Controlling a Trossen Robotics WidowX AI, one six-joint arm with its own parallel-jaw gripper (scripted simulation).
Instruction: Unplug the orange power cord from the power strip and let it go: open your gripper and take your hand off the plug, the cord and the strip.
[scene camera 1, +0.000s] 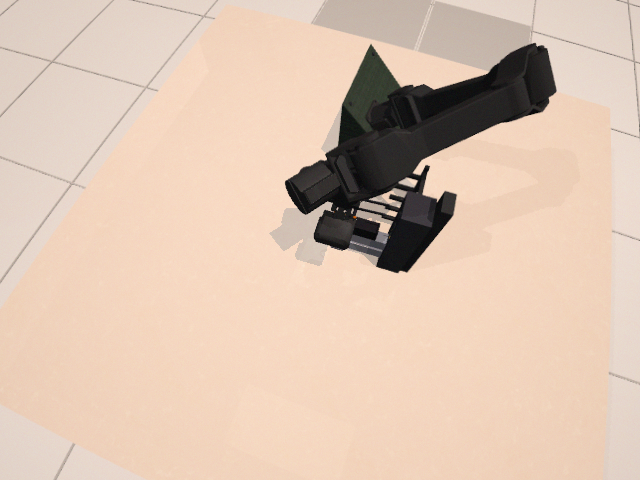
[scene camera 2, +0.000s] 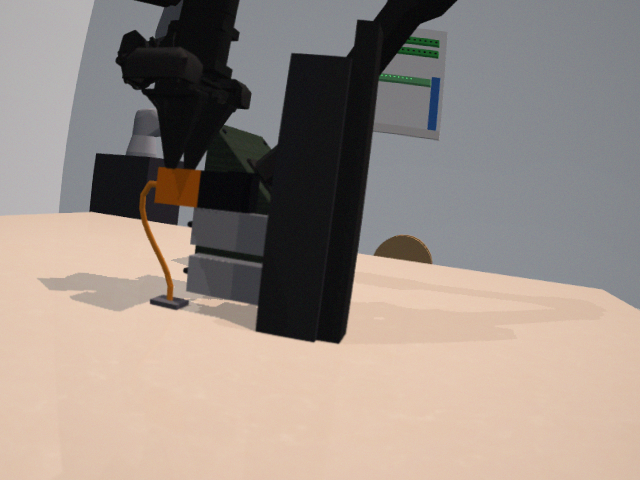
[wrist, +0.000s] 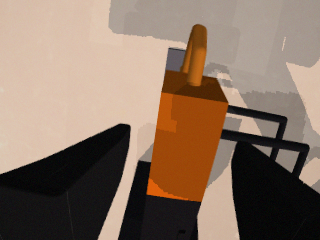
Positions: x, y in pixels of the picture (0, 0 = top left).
My gripper shows in scene camera 1 (341, 218), in scene camera 2 (180, 169) and in the wrist view (182, 143).
